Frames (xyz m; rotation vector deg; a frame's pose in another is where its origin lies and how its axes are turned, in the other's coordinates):
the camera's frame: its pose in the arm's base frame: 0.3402 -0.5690 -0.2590 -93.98 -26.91 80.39
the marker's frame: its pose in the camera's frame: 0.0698 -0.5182 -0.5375 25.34 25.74 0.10
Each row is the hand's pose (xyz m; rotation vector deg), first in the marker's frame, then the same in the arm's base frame.
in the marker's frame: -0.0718 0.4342 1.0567 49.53 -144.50 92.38
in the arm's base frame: 0.1407 0.3028 -0.0573 96.36 -6.21 151.87
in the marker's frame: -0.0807 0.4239 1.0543 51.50 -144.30 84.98
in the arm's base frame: 0.1425 0.2990 -0.0441 92.99 -9.83 147.93
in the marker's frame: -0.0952 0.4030 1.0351 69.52 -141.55 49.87
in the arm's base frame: 0.1558 0.2810 -0.0215 85.98 -21.28 121.08
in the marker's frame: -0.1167 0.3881 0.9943 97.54 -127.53 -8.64
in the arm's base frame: 0.1725 0.2399 -0.0019 80.54 -33.51 71.71
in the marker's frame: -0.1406 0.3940 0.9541 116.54 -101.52 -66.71
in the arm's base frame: 0.1751 0.1931 0.0033 76.11 -41.12 21.33
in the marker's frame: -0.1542 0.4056 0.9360 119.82 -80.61 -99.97
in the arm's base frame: 0.1693 0.1685 0.0005 71.41 -44.99 -7.47
